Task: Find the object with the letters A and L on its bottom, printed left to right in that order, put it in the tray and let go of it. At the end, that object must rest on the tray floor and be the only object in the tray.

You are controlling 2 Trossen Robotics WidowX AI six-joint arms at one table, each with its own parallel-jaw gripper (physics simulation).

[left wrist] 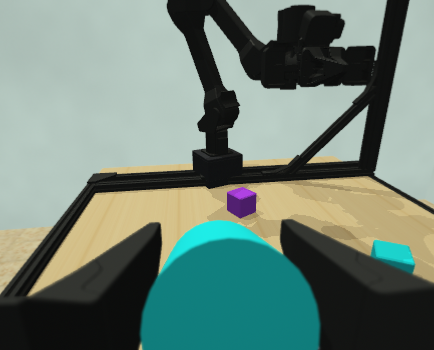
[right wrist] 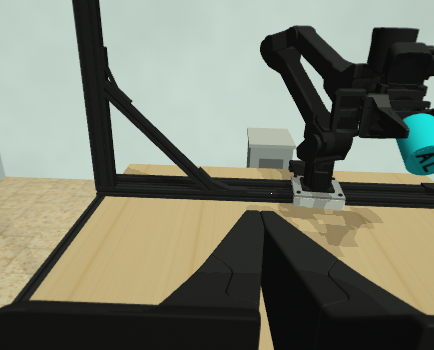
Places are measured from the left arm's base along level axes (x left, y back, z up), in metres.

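Pixels of known places: left gripper, fingertip midpoint: (left wrist: 221, 231) (right wrist: 430, 134); right gripper, fingertip midpoint: (left wrist: 345, 68) (right wrist: 258, 224); left arm's base, link origin: (right wrist: 316, 185); right arm's base, link origin: (left wrist: 216, 152).
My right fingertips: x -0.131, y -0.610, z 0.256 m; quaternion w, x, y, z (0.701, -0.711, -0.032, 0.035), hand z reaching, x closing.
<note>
For each thing: its top centre in the pictures, then the offset to it from my right fingertips. Level surfaces: height alone.
- teal cylinder, top centre: (left wrist: 223, 212) (right wrist: 429, 116) dx +0.193, dy +0.334, dz -0.038 m
- purple cube, top centre: (left wrist: 241, 192) dx +0.127, dy -0.117, dz -0.238 m
- table, surface height: dz -0.283 m
- teal block, top centre: (left wrist: 393, 250) dx -0.059, dy +0.093, dz -0.238 m
My left gripper (left wrist: 221, 231) is shut on a teal cylinder (left wrist: 230, 290) (right wrist: 419, 142) and holds it in the air above the table. In the right wrist view the cylinder is tilted at the right edge, partly cut off. Dark letters A and L show on its lower end face, reading A then L from left to right. The end face towards the left wrist camera shows no letters. My right gripper (right wrist: 258, 224) is shut with nothing between its fingertips, raised above the table. The tray does not show in either view.
A purple cube (left wrist: 241, 203) stands on the table (left wrist: 130, 215) (right wrist: 150, 240) near the right arm's base. A teal block (left wrist: 393, 256) lies at the right in the left wrist view. Black frame rails and an upright post (left wrist: 387, 90) (right wrist: 92, 100) border the table. A grey box (right wrist: 271, 147) stands behind.
</note>
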